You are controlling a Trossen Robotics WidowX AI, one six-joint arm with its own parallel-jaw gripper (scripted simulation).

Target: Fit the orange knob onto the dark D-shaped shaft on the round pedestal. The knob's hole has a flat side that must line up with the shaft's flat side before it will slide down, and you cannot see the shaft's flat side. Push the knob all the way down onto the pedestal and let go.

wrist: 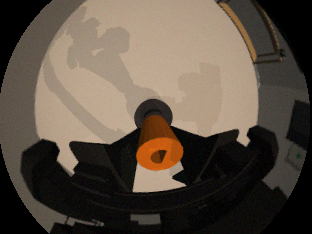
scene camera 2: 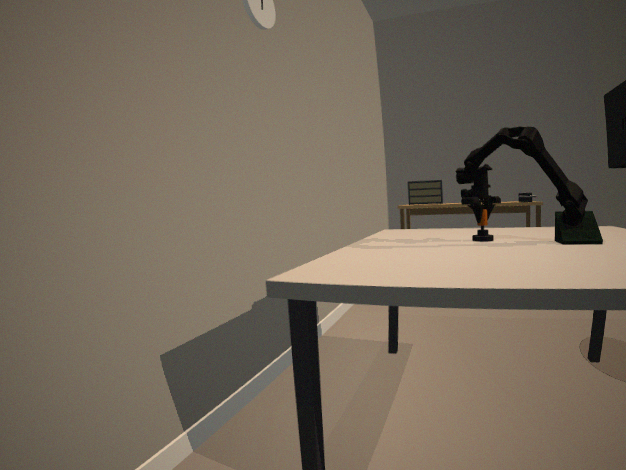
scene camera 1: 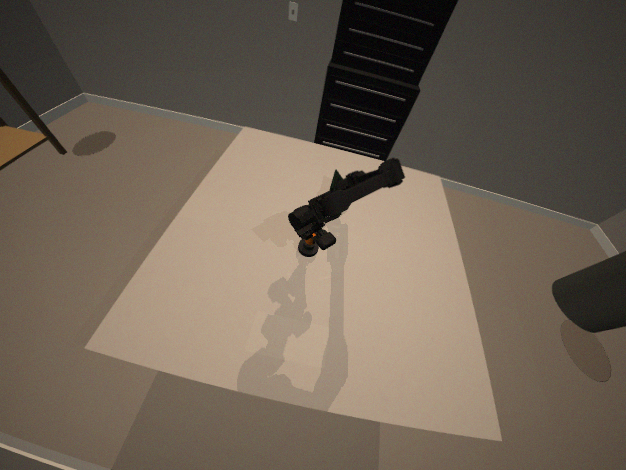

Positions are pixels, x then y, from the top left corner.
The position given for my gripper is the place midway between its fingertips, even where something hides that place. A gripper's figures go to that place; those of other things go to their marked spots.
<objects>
My gripper (wrist: 155,129): 10 cm from the lens. An orange knob (wrist: 159,149): 6 cm from the lens.
</objects>
